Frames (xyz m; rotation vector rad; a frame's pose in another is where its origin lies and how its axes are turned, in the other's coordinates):
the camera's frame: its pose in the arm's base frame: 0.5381 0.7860 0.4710 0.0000 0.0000 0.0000
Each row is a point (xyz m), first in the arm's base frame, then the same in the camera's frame.
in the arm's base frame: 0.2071 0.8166 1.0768
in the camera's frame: -0.3310 0.0306 0.6058
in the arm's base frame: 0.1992 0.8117 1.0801
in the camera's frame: -0.3389 0.0257 0.6091
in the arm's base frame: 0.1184 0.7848 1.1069
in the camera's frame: -0.4197 -0.0012 0.6359
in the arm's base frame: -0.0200 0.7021 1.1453
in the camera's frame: -0.5581 -0.0839 0.6743
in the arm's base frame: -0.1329 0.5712 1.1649
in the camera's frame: -0.6710 -0.2148 0.6939
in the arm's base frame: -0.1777 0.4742 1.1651
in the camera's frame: -0.7158 -0.3118 0.6941
